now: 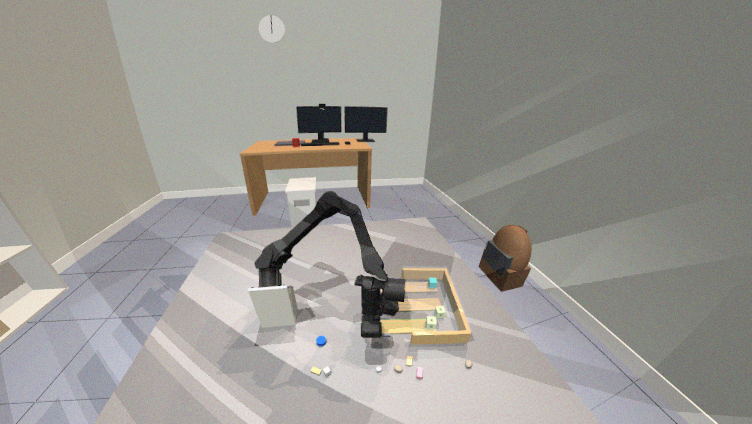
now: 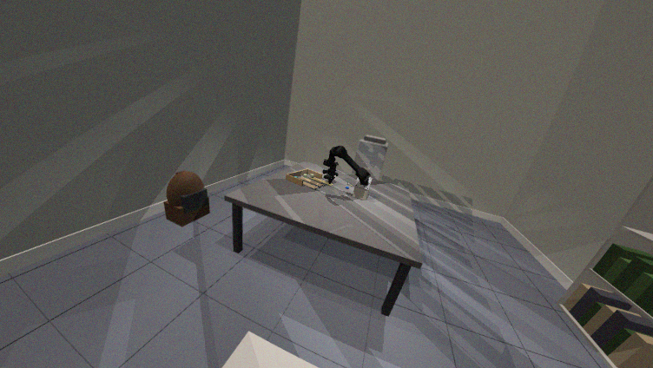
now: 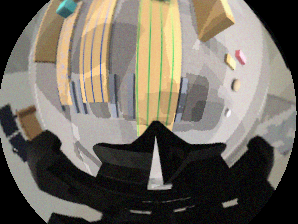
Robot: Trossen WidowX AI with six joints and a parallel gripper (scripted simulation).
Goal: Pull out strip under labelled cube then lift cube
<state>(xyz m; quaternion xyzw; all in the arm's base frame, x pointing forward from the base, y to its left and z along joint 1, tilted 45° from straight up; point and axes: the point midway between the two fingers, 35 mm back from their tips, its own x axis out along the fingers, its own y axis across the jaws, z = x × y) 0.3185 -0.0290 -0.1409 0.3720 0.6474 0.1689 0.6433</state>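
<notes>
The strip is 90 mm ahead of my gripper tip and 30 mm to the right of it. From my gripper tip the other things lie so: blue disc 170 mm behind, 10 mm to the right.
</notes>
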